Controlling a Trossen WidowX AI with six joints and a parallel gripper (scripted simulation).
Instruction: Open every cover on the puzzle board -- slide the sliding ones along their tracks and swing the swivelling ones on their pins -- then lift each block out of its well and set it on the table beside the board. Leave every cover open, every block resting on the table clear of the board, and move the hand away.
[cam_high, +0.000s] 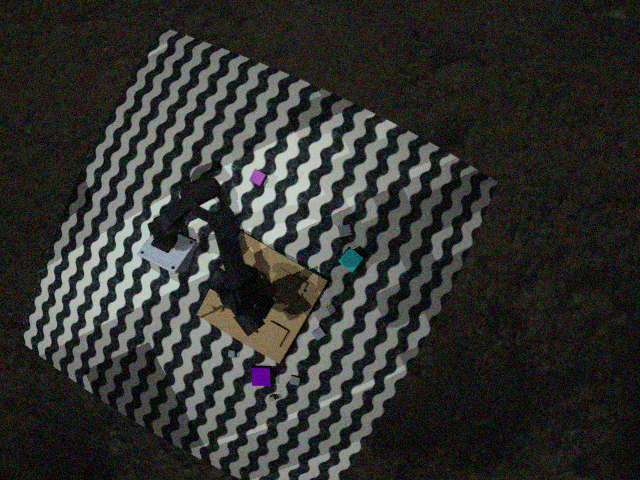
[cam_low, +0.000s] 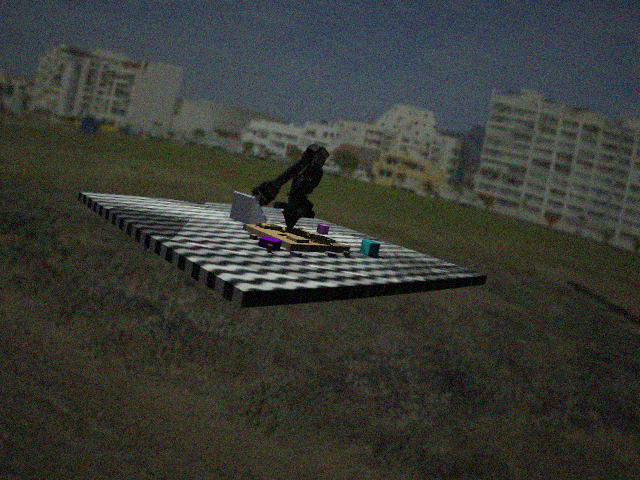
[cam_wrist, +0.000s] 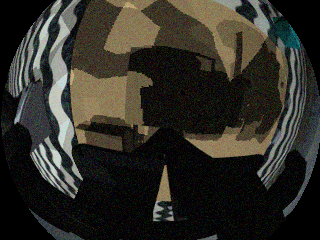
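Right now the tan puzzle board is 30 mm ahead of my gripper tip and 10 mm below it. From my gripper tip the other things lie so: grey bit (200 mm ahead, 270 mm to the left, 20 mm below); teal block (250 mm ahead, 200 mm to the left); purple block (140 mm ahead, 240 mm to the right, 10 mm below).
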